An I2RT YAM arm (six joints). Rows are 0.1 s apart.
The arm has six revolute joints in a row. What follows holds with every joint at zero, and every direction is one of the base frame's. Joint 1 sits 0.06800 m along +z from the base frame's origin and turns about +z. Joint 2 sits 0.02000 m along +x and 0.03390 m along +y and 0.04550 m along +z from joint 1 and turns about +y. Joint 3 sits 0.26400 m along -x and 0.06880 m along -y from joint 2 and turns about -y. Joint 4 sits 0.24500 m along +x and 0.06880 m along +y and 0.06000 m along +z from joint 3 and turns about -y. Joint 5 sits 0.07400 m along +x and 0.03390 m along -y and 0.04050 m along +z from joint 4 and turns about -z. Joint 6 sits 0.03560 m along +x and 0.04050 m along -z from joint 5 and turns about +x. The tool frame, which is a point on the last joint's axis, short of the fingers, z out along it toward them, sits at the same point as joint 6; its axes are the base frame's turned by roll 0.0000, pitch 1.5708 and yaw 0.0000 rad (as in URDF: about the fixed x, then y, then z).
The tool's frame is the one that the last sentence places.
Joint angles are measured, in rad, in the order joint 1, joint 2, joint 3, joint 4, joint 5, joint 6. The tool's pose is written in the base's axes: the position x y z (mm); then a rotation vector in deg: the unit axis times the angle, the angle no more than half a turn. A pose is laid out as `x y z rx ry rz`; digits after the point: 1 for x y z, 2 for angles.
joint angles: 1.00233 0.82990 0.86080 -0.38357 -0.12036 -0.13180
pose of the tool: 97.3 160.3 338.1 -65.04 93.25 39.61
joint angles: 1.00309 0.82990 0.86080 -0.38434 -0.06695 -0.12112
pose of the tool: 98.9 159.4 337.9 -62.66 94.51 37.16
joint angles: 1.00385 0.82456 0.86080 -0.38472 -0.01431 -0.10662
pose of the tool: 99.7 157.6 338.8 -59.93 95.53 35.00
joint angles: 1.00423 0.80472 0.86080 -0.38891 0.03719 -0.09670
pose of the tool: 98.7 152.7 341.6 -57.05 95.78 32.95
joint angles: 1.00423 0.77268 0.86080 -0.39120 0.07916 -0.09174
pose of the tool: 95.9 145.5 346.4 -54.28 95.05 31.54
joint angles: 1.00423 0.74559 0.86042 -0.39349 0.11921 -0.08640
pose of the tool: 93.6 139.2 350.2 -51.69 94.55 30.20
